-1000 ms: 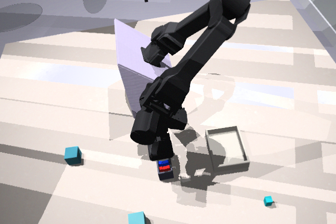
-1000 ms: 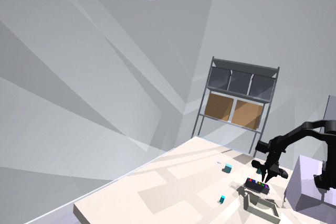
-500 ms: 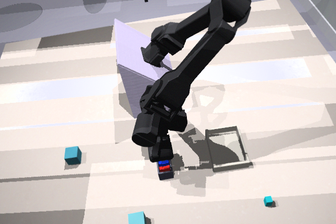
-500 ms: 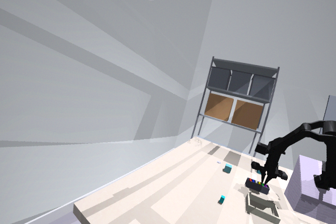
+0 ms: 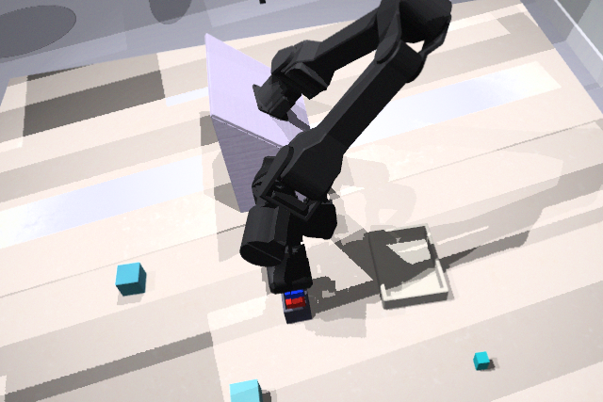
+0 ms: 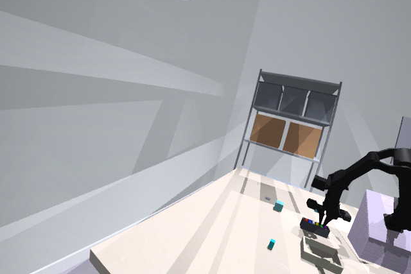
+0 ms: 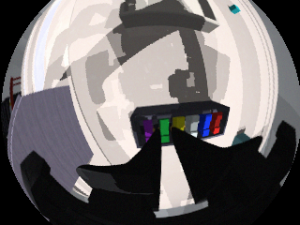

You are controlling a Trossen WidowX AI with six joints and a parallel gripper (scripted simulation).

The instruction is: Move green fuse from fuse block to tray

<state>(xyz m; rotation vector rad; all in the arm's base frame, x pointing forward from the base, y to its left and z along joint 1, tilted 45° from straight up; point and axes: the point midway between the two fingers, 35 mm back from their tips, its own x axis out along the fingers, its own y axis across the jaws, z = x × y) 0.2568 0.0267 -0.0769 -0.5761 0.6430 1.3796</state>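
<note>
Now: the tray 190 mm to the left of my gripper tip, 40 mm ahead of it and 30 mm below it. Also, from my gripper tip: green fuse (10 mm below).
</note>
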